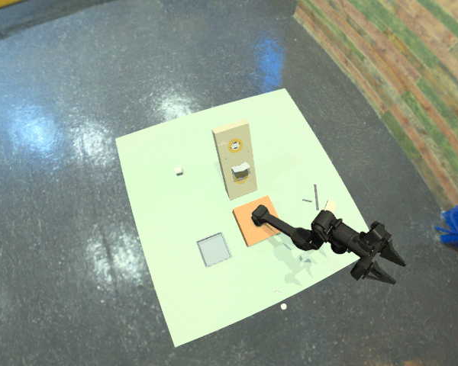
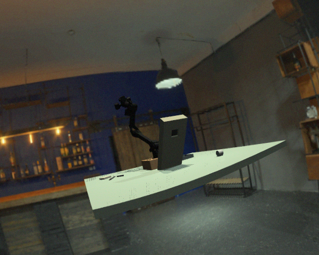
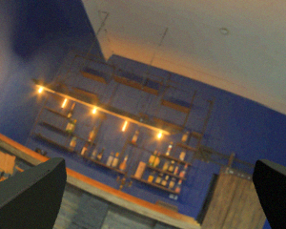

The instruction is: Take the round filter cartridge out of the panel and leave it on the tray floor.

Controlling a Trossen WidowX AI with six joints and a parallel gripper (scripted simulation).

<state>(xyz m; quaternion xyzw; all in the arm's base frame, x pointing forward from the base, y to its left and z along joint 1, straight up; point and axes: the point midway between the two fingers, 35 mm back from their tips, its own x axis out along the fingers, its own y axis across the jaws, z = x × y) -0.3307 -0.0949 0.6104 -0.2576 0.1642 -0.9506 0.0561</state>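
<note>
The round filter cartridge is 740 mm ahead of my gripper tip, 440 mm below it and 60 mm to the left of it. Also, from my gripper tip: small tan plate (700 mm below, 350 mm to the right, 220 mm ahead); then small white cylinder (850 mm ahead, 680 mm below, 370 mm to the left); then grey tray (700 mm below, 390 mm to the left, 340 mm ahead).
</note>
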